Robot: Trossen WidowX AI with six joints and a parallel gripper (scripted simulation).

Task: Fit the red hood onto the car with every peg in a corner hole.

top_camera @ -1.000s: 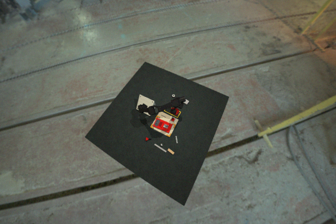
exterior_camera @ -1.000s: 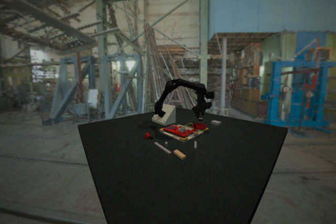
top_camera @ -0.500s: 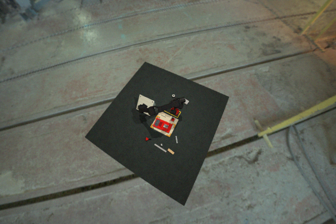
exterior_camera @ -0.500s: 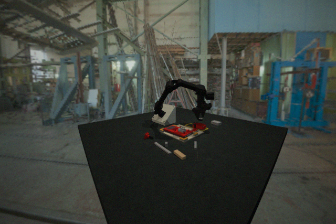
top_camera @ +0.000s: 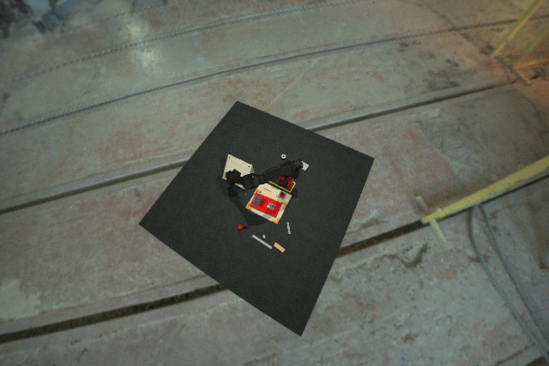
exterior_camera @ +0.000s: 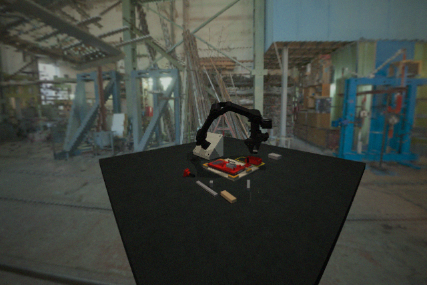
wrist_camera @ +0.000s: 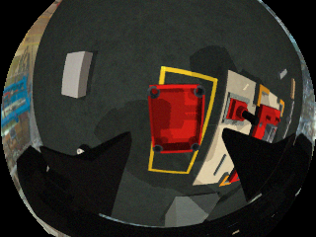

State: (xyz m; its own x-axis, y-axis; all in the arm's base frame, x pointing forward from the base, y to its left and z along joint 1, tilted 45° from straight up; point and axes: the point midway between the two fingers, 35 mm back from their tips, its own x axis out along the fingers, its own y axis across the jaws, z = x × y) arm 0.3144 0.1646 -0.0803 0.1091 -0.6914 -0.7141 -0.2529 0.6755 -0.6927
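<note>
The red hood is 1 cm behind my gripper tip and 6 cm below it. Round my gripper tip: grey bar 9 cm ahead, 44 cm to the right, 6 cm below; grey engine block 1 cm ahead, 22 cm to the right, 4 cm below; beige jig 1 cm behind, 21 cm to the right, 6 cm below.
</note>
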